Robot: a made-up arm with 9 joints. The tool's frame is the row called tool. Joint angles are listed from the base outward.
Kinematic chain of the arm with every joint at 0, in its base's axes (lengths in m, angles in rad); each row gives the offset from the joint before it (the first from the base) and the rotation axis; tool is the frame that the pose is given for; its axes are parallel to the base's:
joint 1: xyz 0 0 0.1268 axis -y
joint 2: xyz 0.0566 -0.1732 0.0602 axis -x
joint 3: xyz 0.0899 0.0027 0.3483 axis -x
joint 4: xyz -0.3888 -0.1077 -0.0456 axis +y
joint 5: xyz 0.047 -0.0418 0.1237 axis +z
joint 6: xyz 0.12 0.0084 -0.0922 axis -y
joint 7: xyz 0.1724 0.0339 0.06 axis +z
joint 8: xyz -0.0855 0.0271 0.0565 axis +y
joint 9: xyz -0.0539 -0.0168 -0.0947 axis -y
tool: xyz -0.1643 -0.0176 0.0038
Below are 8 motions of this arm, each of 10 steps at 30 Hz.
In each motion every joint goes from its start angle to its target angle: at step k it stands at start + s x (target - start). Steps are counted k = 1, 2, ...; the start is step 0. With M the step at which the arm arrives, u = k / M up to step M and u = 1 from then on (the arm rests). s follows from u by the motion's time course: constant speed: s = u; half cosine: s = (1 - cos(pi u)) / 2; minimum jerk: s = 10 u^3 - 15 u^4 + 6 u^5.
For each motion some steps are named. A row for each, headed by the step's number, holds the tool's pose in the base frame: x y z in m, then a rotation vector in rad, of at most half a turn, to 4 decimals.
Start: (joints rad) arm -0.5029 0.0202 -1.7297 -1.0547 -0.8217 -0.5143 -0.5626 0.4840 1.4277
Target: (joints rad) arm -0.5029 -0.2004 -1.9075 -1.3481 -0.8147 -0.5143 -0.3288 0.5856 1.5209
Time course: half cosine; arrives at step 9
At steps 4, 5, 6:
4: -0.0064 -0.2955 0.4991 0.9298 0.5359 -2.4703
5: -0.0250 -0.2963 0.4987 0.9751 0.5085 -2.5399
6: -0.0413 -0.2954 0.4987 1.0103 0.4821 -2.6075

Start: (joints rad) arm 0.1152 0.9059 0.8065 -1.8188 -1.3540 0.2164 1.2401 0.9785 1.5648
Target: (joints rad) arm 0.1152 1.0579 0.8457 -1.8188 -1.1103 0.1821 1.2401 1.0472 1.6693
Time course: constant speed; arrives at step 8
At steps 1, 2, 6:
1: -0.3428 -0.0558 0.7885 -0.9467 -1.9947 1.8591
2: -0.3452 -0.0328 0.7918 -0.9673 -1.9524 1.9218
6: -0.3541 0.0626 0.7943 -1.0436 -1.7637 2.1651

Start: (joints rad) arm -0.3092 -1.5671 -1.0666 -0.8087 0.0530 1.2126 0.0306 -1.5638 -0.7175
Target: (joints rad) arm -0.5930 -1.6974 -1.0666 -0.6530 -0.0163 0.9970 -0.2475 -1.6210 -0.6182
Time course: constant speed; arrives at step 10
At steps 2, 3, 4, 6, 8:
2: -0.1651 -0.5145 0.0230 -0.0578 -0.7029 -2.9305
3: -0.1638 -0.5128 0.0219 -0.0670 -0.6398 -2.9524
4: -0.1627 -0.5108 0.0207 -0.0775 -0.5754 -2.9735
6: -0.1609 -0.5062 0.0179 -0.1016 -0.4431 -3.0126
8: -0.1594 -0.5005 0.0146 -0.1297 -0.3063 -3.0472

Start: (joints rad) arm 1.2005 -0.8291 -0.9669 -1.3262 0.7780 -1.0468 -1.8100 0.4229 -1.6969
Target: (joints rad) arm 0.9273 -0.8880 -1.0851 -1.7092 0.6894 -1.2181 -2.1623 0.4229 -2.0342
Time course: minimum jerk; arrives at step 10
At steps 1, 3, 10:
1: -0.4840 -0.6375 0.1501 1.6453 1.2350 1.3470
3: -0.4632 -0.6500 0.1614 1.7622 1.3229 1.3997
10: -0.3597 -0.6870 0.1680 -2.0664 -1.3393 -1.4397

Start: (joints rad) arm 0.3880 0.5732 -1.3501 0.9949 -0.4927 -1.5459 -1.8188 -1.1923 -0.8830
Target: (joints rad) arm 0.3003 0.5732 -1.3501 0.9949 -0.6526 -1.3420 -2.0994 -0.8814 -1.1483
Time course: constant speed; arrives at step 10
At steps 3, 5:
3: -0.2496 0.2692 0.0838 -1.6205 1.5448 -0.5770
5: -0.2325 0.2749 0.0591 -1.6542 1.6134 -0.7577

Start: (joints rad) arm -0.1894 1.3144 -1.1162 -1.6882 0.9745 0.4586 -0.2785 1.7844 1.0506
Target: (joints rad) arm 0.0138 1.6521 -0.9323 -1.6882 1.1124 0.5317 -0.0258 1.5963 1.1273
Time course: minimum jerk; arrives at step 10
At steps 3, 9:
3: -0.4632 -0.0628 0.2110 -0.7872 -1.1232 0.8254
9: -0.4075 -0.0950 0.2285 -1.3893 -1.2465 1.4332

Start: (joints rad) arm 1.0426 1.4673 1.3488 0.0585 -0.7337 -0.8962 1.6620 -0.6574 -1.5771
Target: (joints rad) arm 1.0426 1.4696 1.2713 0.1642 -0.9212 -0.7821 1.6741 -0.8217 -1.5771
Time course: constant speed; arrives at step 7
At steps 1, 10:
1: -0.3067 0.5982 0.2730 -0.7468 0.8538 -1.5581
10: -0.3647 0.6037 0.2369 -0.8915 0.5896 -1.5243

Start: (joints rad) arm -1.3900 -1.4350 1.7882 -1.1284 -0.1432 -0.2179 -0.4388 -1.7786 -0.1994
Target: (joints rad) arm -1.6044 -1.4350 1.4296 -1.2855 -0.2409 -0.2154 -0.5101 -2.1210 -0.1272
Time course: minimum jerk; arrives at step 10
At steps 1, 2, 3, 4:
1: 0.3587 -0.5956 0.2144 -0.3692 -1.1414 -0.0038
2: 0.3640 -0.6019 0.2128 -0.3816 -1.1550 -0.0230
3: 0.3747 -0.6161 0.2097 -0.4107 -1.1834 -0.0627
4: 0.3889 -0.6388 0.2054 -0.4598 -1.2233 -0.1179

